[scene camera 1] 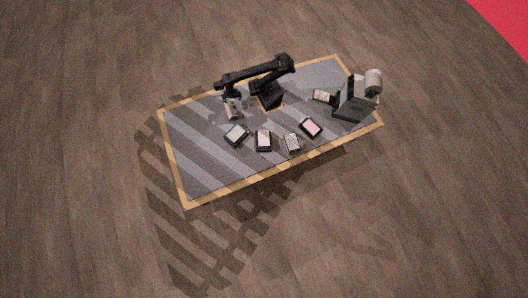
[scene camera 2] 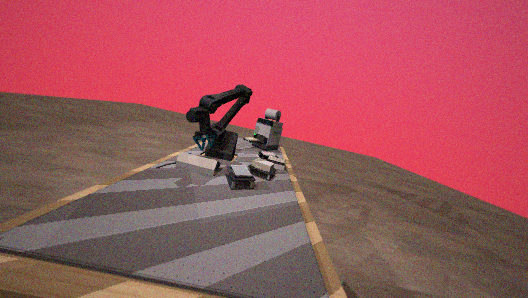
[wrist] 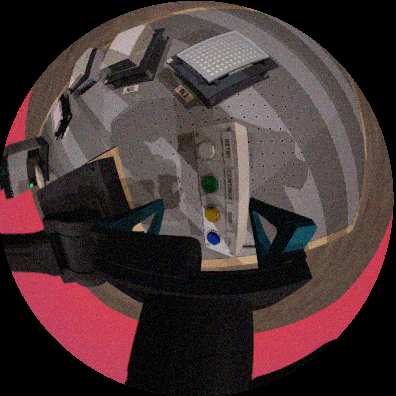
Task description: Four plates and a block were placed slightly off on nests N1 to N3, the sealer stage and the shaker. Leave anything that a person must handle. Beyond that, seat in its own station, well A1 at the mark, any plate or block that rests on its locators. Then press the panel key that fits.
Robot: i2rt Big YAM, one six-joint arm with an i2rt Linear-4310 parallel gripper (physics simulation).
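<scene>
My gripper (wrist: 205, 202) (scene camera 2: 204, 143) is open and empty above the key panel (wrist: 241, 187) (scene camera 1: 233, 111) (scene camera 2: 196, 163). A white key (wrist: 206, 150), a green key (wrist: 210, 184), a yellow key (wrist: 212, 214) and a blue key (wrist: 213, 238) show on it; RETRY and CONTINUE are readable. A pale welled plate (wrist: 222, 54) (scene camera 1: 236, 134) lies skewed on nest N1 (wrist: 212, 95). A tall pale piece (wrist: 131, 46) (scene camera 1: 263, 139) sits on nest N2. A grey plate (wrist: 83, 72) (scene camera 1: 291, 143) and a pink plate (wrist: 58, 114) (scene camera 1: 310, 127) are farther along. Their exact seating is too small to tell.
The sealer (scene camera 1: 355, 108) (wrist: 21, 167) with a green light stands at the far end. A pale plate (scene camera 1: 321, 95) is beside it, and a white roll (scene camera 1: 373, 81) is behind. The arm's dark base (scene camera 1: 271, 98) (wrist: 82, 185) stands near the panel.
</scene>
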